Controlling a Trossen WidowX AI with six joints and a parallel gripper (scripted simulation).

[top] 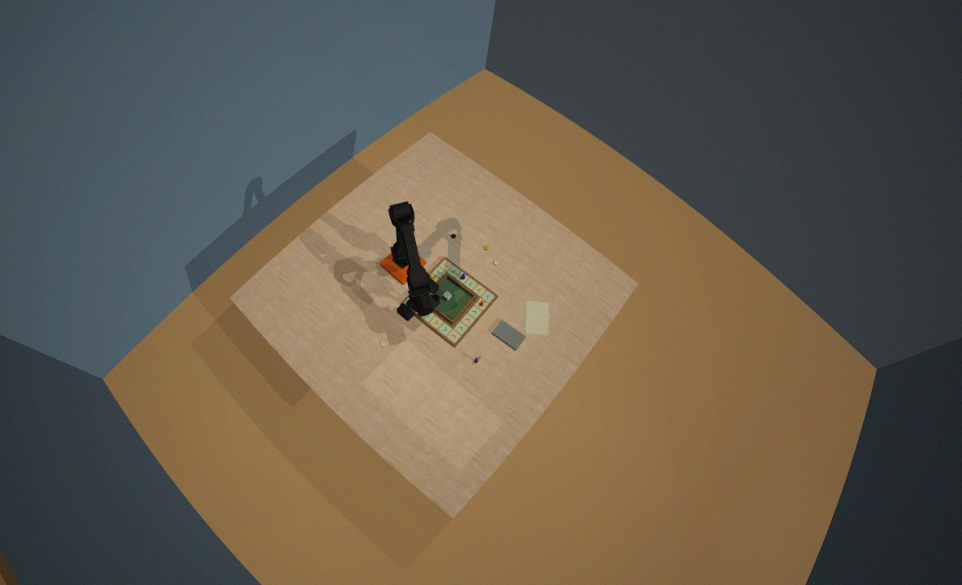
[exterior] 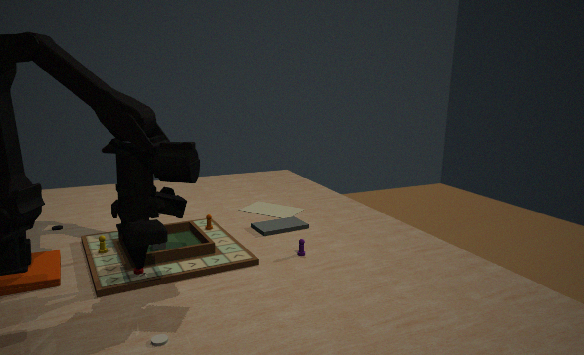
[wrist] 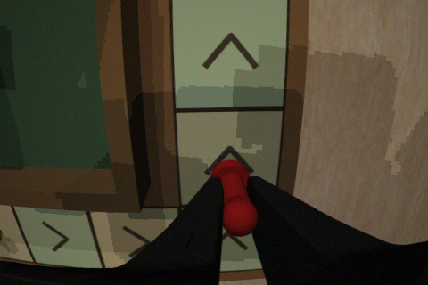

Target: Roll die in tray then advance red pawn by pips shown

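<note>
The white die is 6 cm ahead of my gripper tip and 11 cm to the left of it. From my gripper tip the other things lie so: red pawn right at my gripper tip; yellow pawn 5 cm behind, 14 cm to the left; green tray 7 cm ahead, 11 cm to the left, 2 cm below.
</note>
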